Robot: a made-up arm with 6 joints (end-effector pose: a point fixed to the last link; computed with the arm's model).
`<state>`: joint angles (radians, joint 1 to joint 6).
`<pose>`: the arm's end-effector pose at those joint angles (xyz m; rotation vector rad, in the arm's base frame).
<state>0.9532 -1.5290 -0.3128 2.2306 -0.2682 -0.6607</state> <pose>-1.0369 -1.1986 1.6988 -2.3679 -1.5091 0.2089</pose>
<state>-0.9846 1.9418 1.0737 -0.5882 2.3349 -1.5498</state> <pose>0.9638 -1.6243 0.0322 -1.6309 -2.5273 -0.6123</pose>
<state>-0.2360 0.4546 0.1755 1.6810 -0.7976 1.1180</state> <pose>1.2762 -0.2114 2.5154 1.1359 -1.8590 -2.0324</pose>
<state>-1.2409 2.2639 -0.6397 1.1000 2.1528 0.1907</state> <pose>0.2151 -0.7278 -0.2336 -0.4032 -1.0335 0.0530</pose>
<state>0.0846 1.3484 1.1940 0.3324 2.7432 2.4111</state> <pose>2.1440 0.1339 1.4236 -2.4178 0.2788 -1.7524</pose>
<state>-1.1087 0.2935 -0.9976 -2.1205 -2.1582 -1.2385</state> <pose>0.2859 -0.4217 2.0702 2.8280 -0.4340 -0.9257</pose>
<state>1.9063 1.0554 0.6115 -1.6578 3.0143 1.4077</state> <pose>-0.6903 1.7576 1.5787 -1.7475 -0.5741 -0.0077</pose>
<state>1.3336 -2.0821 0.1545 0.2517 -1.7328 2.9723</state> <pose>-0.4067 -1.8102 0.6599 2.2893 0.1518 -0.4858</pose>
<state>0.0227 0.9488 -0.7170 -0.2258 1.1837 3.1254</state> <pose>1.2641 -0.0303 1.4660 1.1410 -0.8722 -1.6344</pose>
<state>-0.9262 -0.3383 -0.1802 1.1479 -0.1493 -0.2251</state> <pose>-0.0182 0.0307 2.8699 -1.7173 0.2988 0.6814</pose>
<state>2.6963 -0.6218 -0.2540 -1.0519 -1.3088 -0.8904</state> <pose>0.3916 -0.1402 2.5236 -1.1138 -1.1409 -2.5243</pose>
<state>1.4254 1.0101 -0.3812 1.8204 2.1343 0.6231</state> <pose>0.1551 1.5945 1.4440 -1.1059 1.8557 -0.6999</pose>
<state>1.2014 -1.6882 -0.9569 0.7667 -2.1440 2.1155</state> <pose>-0.4536 -1.1887 1.3386 0.7350 -0.5734 -1.9475</pose>
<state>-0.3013 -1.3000 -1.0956 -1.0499 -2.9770 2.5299</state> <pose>-0.9829 0.2774 1.5742 -0.4215 1.3592 -1.6668</pose>
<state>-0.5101 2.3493 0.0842 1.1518 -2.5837 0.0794</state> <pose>0.7759 -0.4595 -0.6166 -1.0393 -2.2231 -0.6859</pose>
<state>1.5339 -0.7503 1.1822 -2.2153 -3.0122 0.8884</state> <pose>-0.1774 -1.2918 2.8279 0.4068 0.3121 -0.2850</pose>
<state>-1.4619 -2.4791 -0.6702 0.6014 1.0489 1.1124</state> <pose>-0.1792 1.2252 0.2694 1.4542 -1.0954 0.5878</pose>
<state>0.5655 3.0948 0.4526 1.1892 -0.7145 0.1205</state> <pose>-0.3202 -0.1688 -0.9874 -0.7612 -1.5215 -1.9958</pose>
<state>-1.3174 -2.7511 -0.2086 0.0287 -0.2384 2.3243</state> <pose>-0.3371 1.0695 -0.1808 1.5159 -2.0089 1.2045</pose>
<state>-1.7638 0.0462 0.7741 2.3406 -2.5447 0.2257</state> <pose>0.0455 -0.4393 3.1932 0.5065 1.6044 -2.0446</pose>
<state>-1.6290 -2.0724 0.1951 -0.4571 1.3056 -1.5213</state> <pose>0.0144 1.7901 0.7360 0.6524 1.3503 -1.4981</pose>
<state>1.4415 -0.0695 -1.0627 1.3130 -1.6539 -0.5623</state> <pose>-0.0009 0.3117 2.3138 -2.1321 0.7274 1.9372</pose>
